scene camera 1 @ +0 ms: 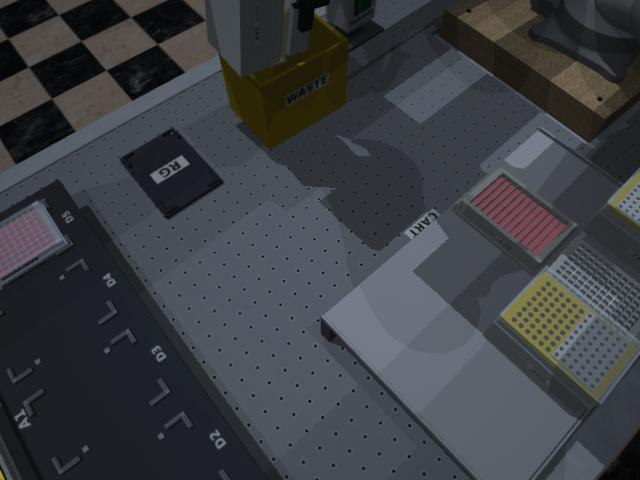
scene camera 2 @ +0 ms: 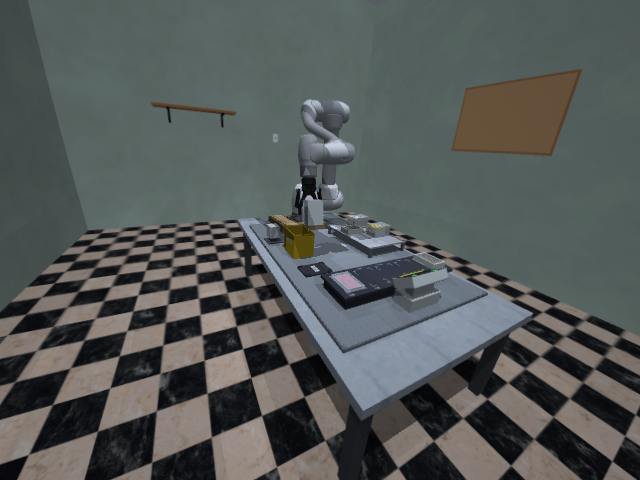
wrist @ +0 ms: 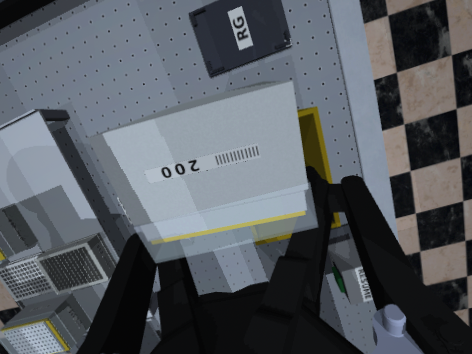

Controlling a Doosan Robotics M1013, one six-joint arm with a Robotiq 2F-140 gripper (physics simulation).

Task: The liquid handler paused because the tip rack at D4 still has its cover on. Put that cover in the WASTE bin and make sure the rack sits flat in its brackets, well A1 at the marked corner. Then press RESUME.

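Frame: origin at the arm's base, x ahead, y left, z up, level; millimetres.
Where they show: arm's base, link origin: (scene camera 1: 591, 38).
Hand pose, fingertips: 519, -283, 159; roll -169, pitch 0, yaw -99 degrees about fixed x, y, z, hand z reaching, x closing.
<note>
Each offset is from my fingertips to the top centre of the thing, as dx, dy, dz. "spot": to the spot under its first point.
My gripper (scene camera 2: 308, 200) (wrist: 240, 175) is shut on the covered tip rack @[+38, -6, +126] (scene camera 1: 245, 38) (scene camera 2: 314, 213) (wrist: 215, 140), a pale grey box marked 200. Its clear cover @[+15, -2, +119] (scene camera 1: 296, 42) (wrist: 230, 220) is still on, beside the yellow edge, at the fingers' end. The rack is turned on its side, above and partly overlapping the yellow WASTE bin @[-46, -37, -61] (scene camera 1: 317, 111) (scene camera 2: 300, 248) (wrist: 324, 150) in the views; the height between them is unclear. Slot D4 @[spot: +440, +38, -136] (scene camera 1: 56, 320) shows bare brackets. The RESUME label @[spot: -269, -85, -91] (wrist: 363, 284) is on a small grey device @[-270, -87, -92] (scene camera 1: 347, 18) (scene camera 2: 271, 230) behind the bin.
A dark RG pad @[+181, -79, -182] (scene camera 1: 193, 192) (scene camera 2: 308, 269) (wrist: 215, 52) lies between bin and deck. A pink plate @[+425, -93, -122] (scene camera 1: 23, 241) (scene camera 2: 347, 281) sits at D5. The cart @[+10, +443, -130] (scene camera 1: 465, 377) (wrist: 30, 142) carries several racks and a red-channel tray @[-50, +381, -105] (scene camera 1: 519, 217). The wooden robot base (scene camera 1: 516, 67) stands behind.
</note>
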